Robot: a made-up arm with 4 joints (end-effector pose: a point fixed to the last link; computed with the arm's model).
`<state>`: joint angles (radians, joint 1 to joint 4).
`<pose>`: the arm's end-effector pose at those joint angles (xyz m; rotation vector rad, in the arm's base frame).
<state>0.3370 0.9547 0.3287 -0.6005</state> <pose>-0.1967 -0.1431 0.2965 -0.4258 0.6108 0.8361</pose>
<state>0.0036 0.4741 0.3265 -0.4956</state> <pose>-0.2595 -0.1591 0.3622 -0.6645 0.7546 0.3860</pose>
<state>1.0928 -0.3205 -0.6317 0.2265</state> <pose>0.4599 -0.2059 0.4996 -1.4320 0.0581 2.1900</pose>
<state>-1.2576 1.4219 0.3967 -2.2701</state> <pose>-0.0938 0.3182 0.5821 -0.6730 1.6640 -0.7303</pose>
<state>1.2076 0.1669 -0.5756 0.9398</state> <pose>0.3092 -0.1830 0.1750 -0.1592 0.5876 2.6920</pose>
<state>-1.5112 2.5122 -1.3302 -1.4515</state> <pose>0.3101 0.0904 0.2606 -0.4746 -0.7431 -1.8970</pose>
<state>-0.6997 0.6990 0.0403 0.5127</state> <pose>-0.2339 0.1665 0.1367 0.4652 0.1257 0.2463</pose>
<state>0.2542 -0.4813 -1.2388 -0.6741</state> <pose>0.2372 -0.2764 0.7182 -2.1565 -0.2436 1.6415</pose>
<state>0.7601 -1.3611 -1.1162 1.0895</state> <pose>0.2998 -0.2414 0.9036 -1.5485 1.6260 1.6268</pose>
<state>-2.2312 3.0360 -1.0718 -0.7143</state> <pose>0.3267 -0.2209 0.5284 -0.6494 -1.6912 -1.8238</pose>
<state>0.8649 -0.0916 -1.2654 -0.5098</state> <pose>0.4483 -0.0982 0.5286 -1.6563 -0.9694 2.1200</pose>
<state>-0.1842 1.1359 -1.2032 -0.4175</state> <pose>0.1257 -0.0595 0.1281 -0.6191 -0.7541 0.9103</pose>
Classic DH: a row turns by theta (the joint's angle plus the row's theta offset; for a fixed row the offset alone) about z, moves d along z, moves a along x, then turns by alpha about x. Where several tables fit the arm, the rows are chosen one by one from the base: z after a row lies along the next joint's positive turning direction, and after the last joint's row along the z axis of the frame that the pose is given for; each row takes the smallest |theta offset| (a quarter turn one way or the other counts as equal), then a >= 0, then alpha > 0; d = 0 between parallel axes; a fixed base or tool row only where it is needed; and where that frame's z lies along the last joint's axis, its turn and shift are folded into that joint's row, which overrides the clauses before.
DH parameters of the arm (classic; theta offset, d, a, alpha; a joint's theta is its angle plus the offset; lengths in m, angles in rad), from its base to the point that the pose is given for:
base (fixed): 1.2395 0 0.0898 0
joint 1: 0.3313 0.5506 -0.0144 1.5708
joint 2: 0 -0.0143 -0.1474 1.5708
joint 3: -0.2813 0.1487 0.0352 -1.5231
joint 4: -0.8529 -0.186 -0.1125 -1.0979
tool (fixed): -0.9377 -0.1897 0 0

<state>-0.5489 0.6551 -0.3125 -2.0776</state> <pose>-0.3300 0.0608 0.4684 -1.9685 0.7589 -0.5551</pose>
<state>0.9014 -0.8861 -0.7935 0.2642</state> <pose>0.3923 -0.2174 0.7737 -2.0188 0.4135 1.8691</pose>
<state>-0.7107 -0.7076 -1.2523 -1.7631</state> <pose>-0.2086 -0.0813 0.8663 -2.9332 0.1679 0.7079</pose>
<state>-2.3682 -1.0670 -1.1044 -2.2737</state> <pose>0.0592 0.3484 0.9002 2.0496 -2.0790 -0.9765</pose>
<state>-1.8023 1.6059 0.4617 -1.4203</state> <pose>0.0254 0.3700 0.4277 0.3568 0.8991 -1.1301</pose>
